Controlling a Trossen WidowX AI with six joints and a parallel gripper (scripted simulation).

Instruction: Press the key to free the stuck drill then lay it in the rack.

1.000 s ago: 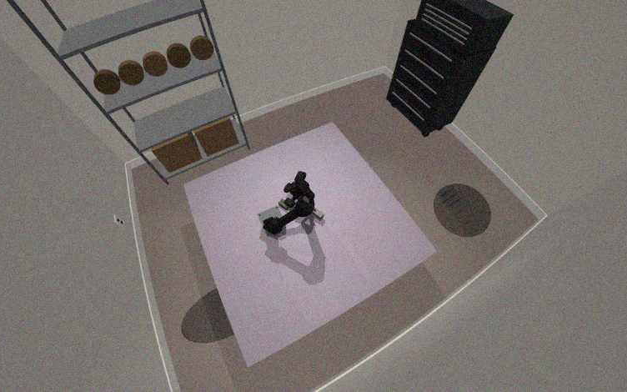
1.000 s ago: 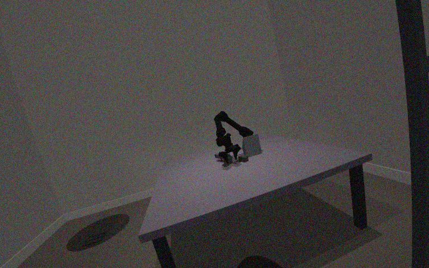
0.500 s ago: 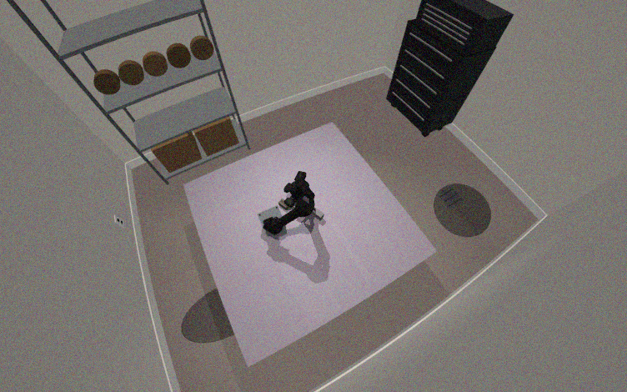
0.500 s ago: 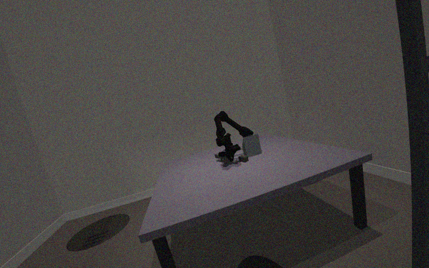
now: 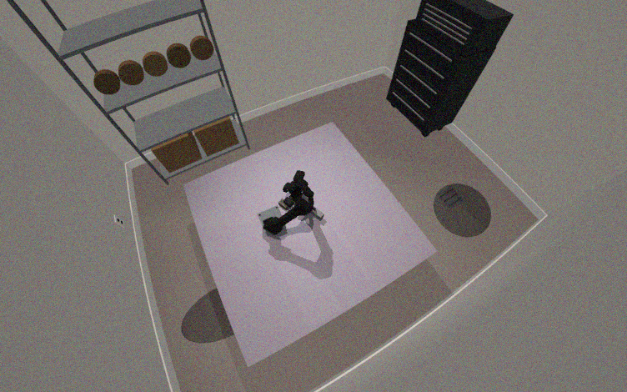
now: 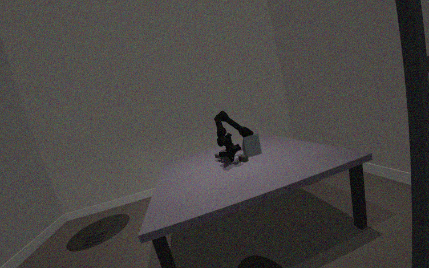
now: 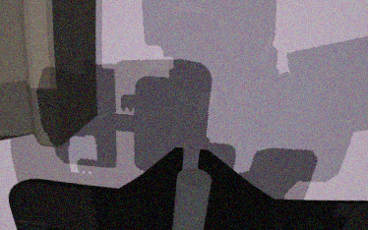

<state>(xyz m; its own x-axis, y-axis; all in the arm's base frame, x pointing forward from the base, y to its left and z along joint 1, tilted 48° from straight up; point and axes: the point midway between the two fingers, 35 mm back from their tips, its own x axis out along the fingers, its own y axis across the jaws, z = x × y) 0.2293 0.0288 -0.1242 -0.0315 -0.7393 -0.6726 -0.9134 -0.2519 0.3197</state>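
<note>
My gripper tip is now 5 cm to the left of the drill, 3 cm below it and 2 cm short of it. Also, from my gripper tip: olive-grey block (9 cm behind, 1 cm to the left); then drill sleeve (11 cm to the right, 5 cm ahead, 2 cm above).
</note>
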